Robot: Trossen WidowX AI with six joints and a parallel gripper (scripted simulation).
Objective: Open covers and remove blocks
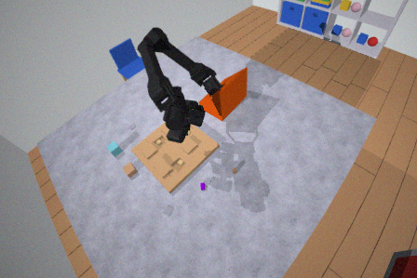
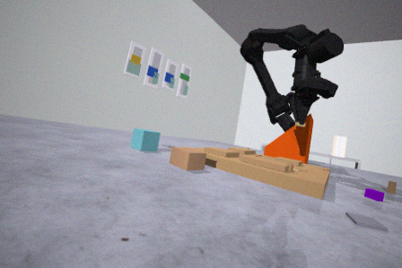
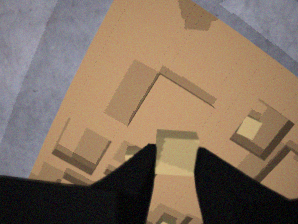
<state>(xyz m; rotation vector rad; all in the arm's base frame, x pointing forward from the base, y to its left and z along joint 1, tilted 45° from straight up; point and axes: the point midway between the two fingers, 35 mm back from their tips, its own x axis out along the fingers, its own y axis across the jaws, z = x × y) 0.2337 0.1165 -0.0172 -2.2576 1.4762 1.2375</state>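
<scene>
Right now my gripper tip is 110 mm above the tan puzzle board, 70 mm to the left of it and 70 mm short of it. The rest, counted from my gripper tip: cyan block (290 mm ahead, 250 mm to the right, 100 mm below); then small brown block (210 mm to the left, 110 mm below, 60 mm behind); then purple block (170 mm to the left, 120 mm below, 80 mm ahead).
</scene>
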